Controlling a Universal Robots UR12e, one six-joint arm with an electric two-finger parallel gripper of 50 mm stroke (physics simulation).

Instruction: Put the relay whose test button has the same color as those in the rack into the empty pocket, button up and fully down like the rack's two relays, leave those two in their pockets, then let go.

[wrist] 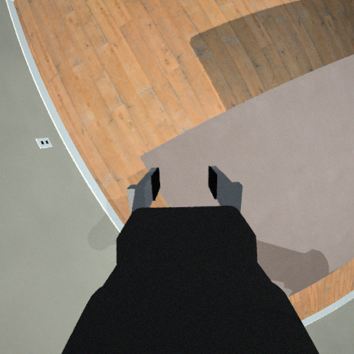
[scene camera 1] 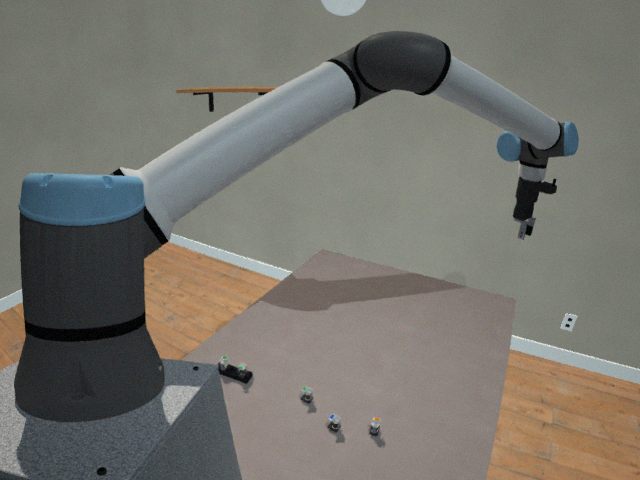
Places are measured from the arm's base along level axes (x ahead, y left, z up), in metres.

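Pixels of known places: gripper, fingertip midpoint: [scene camera 1: 524, 236]; arm's base at its link origin: [scene camera 1: 93, 384].
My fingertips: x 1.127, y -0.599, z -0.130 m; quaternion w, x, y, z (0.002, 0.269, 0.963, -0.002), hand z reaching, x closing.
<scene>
Ahead of a thing's pixels: the offset from my fingertips to its middle. "spot": to the spot under its first point. Level surfaces: height alone.
My gripper [scene camera 1: 525, 235] [wrist: 183, 176] is open and empty, high above the far right of the table, fingers pointing down. In the scene view a black rack {spot: 0.296 m down, 0.682 m back, 0.723 m left} [scene camera 1: 235, 374] stands at the table's left edge near the arm base. It holds two relays with green buttons, one {0.292 m down, 0.670 m back, 0.779 m left} [scene camera 1: 223, 362] at its left end and one {0.292 m down, 0.666 m back, 0.715 m left} [scene camera 1: 242, 368] further right; the right end of the rack shows no relay. A loose relay with a green button {0.297 m down, 0.662 m back, 0.513 m left} [scene camera 1: 307, 395] stands on the table right of the rack. The relays and rack do not show in the wrist view.
A relay with a blue button {0.297 m down, 0.720 m back, 0.410 m left} [scene camera 1: 334, 423] and a relay with an orange button {0.297 m down, 0.691 m back, 0.313 m left} [scene camera 1: 375, 426] stand apart on the table {0.319 m down} [scene camera 1: 413, 356] [wrist: 285, 145], nearer the camera. The grey pedestal [scene camera 1: 180, 413] borders the table at left. A wall [scene camera 1: 584, 232] [wrist: 30, 200] rises behind.
</scene>
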